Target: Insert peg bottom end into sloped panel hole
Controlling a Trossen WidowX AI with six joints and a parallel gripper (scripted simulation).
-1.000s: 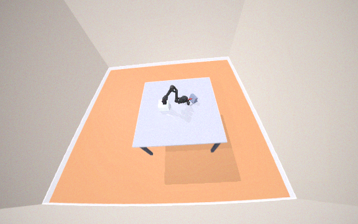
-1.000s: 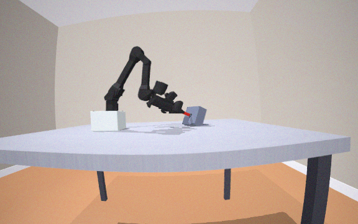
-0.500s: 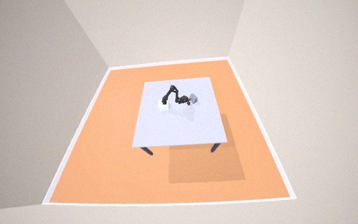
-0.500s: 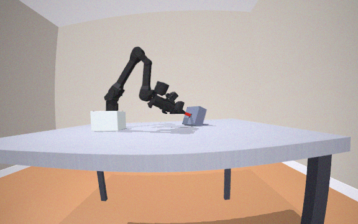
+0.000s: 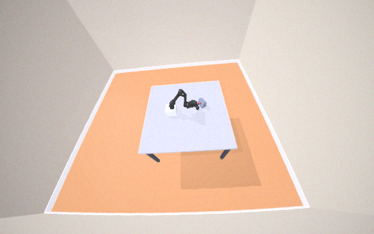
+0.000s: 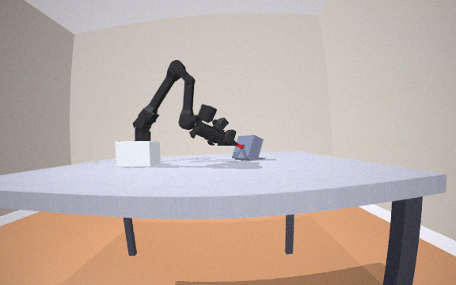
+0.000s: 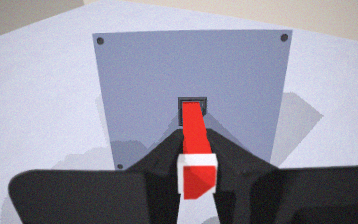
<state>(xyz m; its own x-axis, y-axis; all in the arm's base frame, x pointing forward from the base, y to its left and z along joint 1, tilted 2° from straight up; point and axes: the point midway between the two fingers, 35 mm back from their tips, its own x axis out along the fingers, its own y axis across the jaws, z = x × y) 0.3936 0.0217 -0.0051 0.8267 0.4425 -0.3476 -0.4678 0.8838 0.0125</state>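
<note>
Now: gripper tip 5 cm short of the grey sloped panel, 3 cm to the right of it and 2 cm above it. From my gripper tip the other things lie so: red peg (1 cm to the right, 1 cm behind, 1 cm above).
</note>
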